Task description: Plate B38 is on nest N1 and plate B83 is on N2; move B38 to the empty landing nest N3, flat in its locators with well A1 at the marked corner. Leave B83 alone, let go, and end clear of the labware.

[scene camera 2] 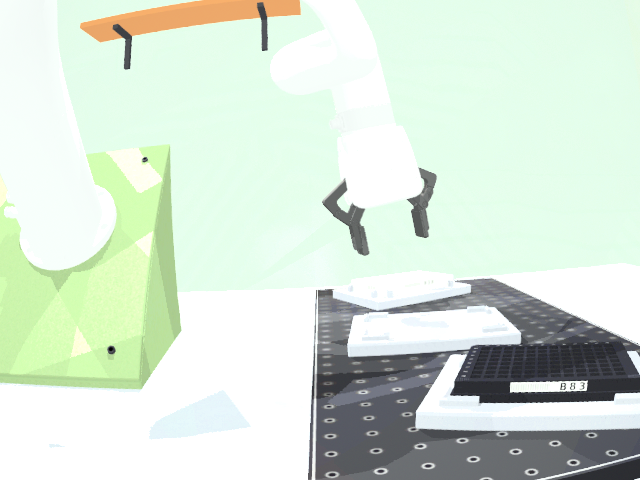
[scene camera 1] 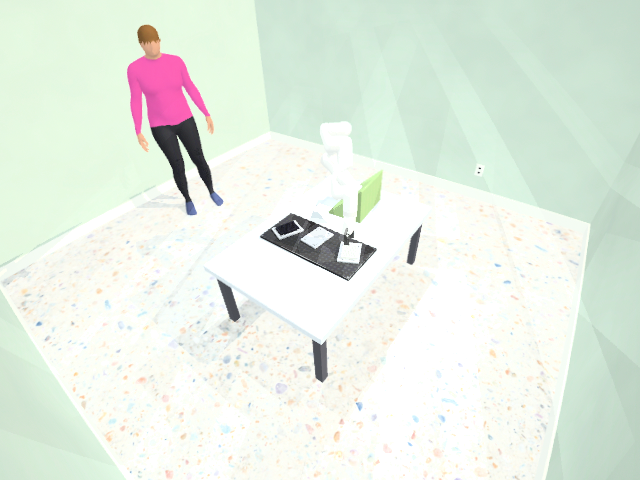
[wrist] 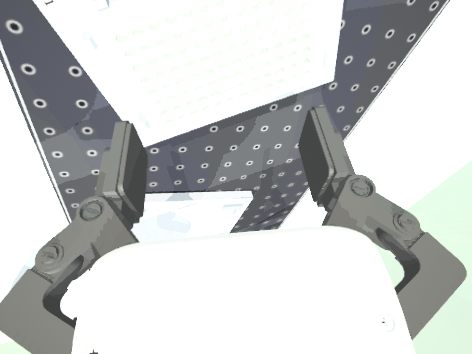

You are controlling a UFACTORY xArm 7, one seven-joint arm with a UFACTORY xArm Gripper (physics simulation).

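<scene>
A pale plate, which fits B38 though its label is unreadable, [scene camera 1: 349, 251] [scene camera 2: 403, 280] [wrist: 225, 50] sits on a white nest [scene camera 2: 382, 303] at the far end of the board in scene camera 2. The empty middle nest [scene camera 1: 316, 237] [scene camera 2: 439, 328] [wrist: 200, 197] shows its raised corner locators. The black plate labelled B83 [scene camera 1: 287, 227] [scene camera 2: 547, 364] sits on the near nest [scene camera 2: 516, 421] in scene camera 2. My gripper [scene camera 1: 349, 238] [scene camera 2: 393, 244] [wrist: 222, 132] is open and empty, above and apart from the nests. In the wrist view the pale plate lies beyond the fingertips, turned relative to them.
The dark perforated board [scene camera 1: 320, 258] [scene camera 2: 392, 441] [wrist: 237, 137] carries the three nests on a white table [scene camera 1: 289, 284]. A green base block [scene camera 1: 370, 196] [scene camera 2: 103, 310] stands beside the board. An orange shelf [scene camera 2: 196, 15] is on the wall. A person in pink [scene camera 1: 165, 90] stands behind the table.
</scene>
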